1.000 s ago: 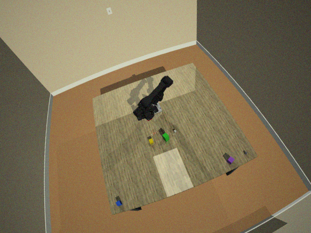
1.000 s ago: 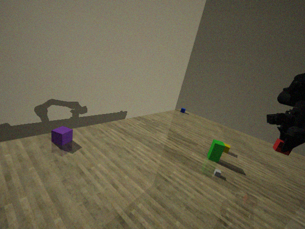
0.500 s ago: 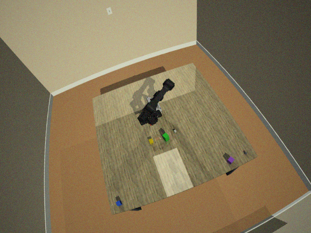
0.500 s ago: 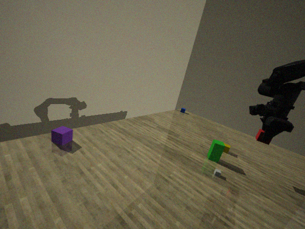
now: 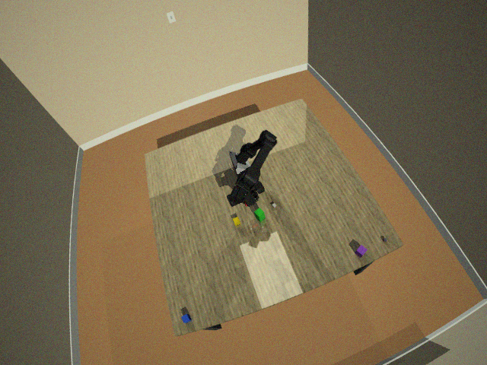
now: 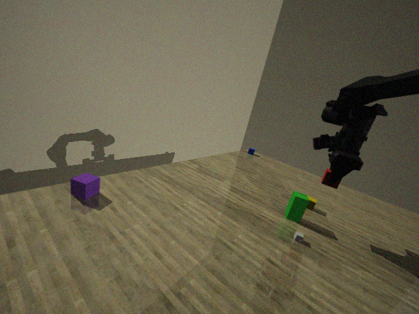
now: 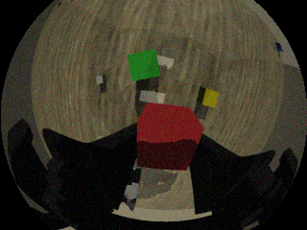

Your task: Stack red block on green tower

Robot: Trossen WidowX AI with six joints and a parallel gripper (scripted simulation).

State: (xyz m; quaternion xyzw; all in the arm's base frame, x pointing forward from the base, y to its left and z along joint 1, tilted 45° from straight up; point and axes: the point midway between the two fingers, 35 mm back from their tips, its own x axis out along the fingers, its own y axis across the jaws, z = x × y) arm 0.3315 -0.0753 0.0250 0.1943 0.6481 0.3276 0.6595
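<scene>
Now: the small white cube 14 cm to the left of my gripper tip and 13 cm below it. The rest, counted from my gripper tip: yellow block 3 cm ahead, 9 cm to the right, 12 cm below; purple block 43 cm ahead, 48 cm to the left, 12 cm below; red block 1 cm above.
</scene>
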